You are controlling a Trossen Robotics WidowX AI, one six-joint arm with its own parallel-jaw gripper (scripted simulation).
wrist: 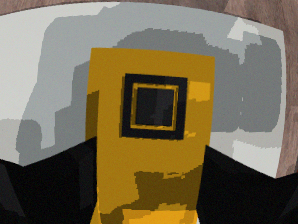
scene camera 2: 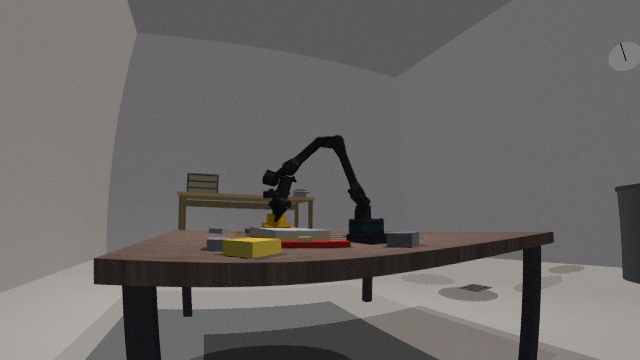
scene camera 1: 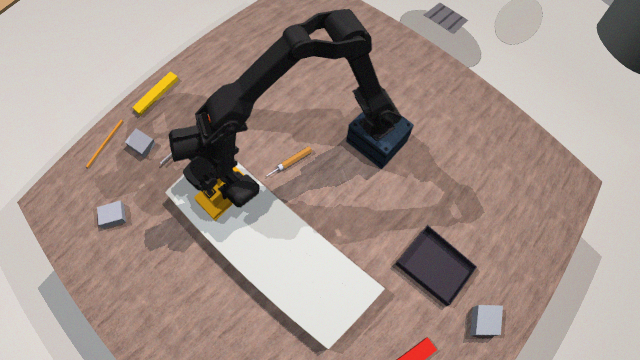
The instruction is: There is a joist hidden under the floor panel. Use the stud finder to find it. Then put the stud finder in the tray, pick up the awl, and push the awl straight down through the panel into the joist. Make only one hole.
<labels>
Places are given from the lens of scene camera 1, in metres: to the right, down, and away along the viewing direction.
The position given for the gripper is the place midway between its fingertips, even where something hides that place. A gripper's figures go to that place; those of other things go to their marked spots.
gripper (scene camera 1: 219,191): -0.22, 0.03, 0.89
yellow stud finder (scene camera 1: 212,202): -0.23, 0.05, 0.86
grey cube (scene camera 1: 486,320): 0.38, 0.32, 0.80
dark tray (scene camera 1: 434,263): 0.26, 0.19, 0.90
</labels>
